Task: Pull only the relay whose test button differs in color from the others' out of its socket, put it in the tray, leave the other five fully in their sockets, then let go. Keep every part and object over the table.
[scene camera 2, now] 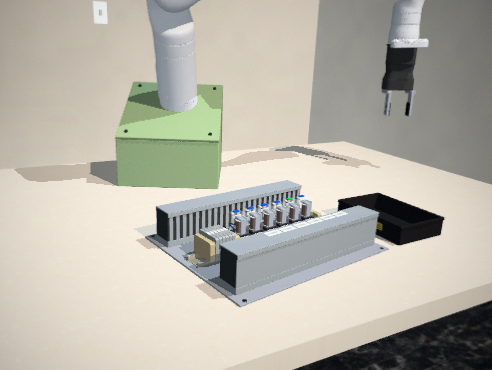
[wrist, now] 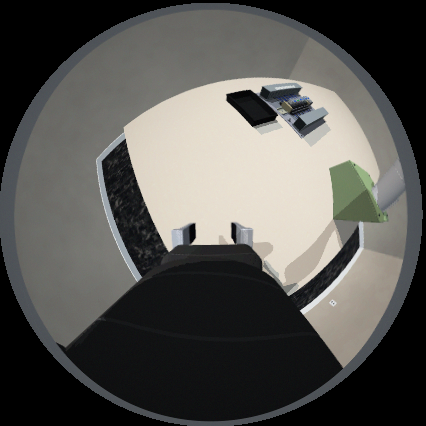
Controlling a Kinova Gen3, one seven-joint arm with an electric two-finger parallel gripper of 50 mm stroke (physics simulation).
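Pixels of known places: gripper, fingertip midpoint: (scene camera 2: 397, 115) (wrist: 212, 229); arm's base, link origin: (scene camera 2: 178, 101) (wrist: 376, 198).
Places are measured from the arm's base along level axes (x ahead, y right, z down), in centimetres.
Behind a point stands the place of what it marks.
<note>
Several grey relays stand in a row between two ducts in scene camera 2. The relay with the green test button (scene camera 2: 293, 209) @(y 9.8, x 47.1, z 12.7 cm) is second from the right end; the others, such as the relay at the near left end (scene camera 2: 241, 225) @(y 21.2, x 46.1, z 13.1 cm), have blue buttons. Their sockets are mostly hidden by the front duct. The black tray (scene camera 2: 417, 236) @(y -7.6, x 61.5, z 17.5 cm) (wrist: 271, 120) @(y -8.3, x 45.1, z 18.1 cm) stands beside the panel's right end, and its inside looks empty. My gripper (scene camera 2: 398, 104) (wrist: 212, 229) @(y -47.6, x 33.0, z 2.7 cm) is open and empty, pointing down, high above the table and away from the relays and the tray.
The front slotted duct (scene camera 2: 305, 252) @(y 17.5, x 56.3, z 15.1 cm) and the back duct (scene camera 2: 187, 224) @(y 24.9, x 37.0, z 14.9 cm) flank the relays on a grey plate (scene camera 2: 310, 274) @(y 17.8, x 57.7, z 18.1 cm). A beige block (scene camera 2: 204, 246) @(y 27.6, x 44.8, z 15.4 cm) with grey terminals stands at the row's left end. The green base box (scene camera 2: 167, 162) @(y 9.6, x 8.9, z 12.4 cm) (wrist: 350, 195) @(y -7.3, x 7.7, z 8.8 cm) carries the arm on the table (scene camera 2: 100, 290) @(y 43.1, x 41.9, z 18.4 cm) (wrist: 220, 165) @(y -35.8, x 43.3, z 18.4 cm).
</note>
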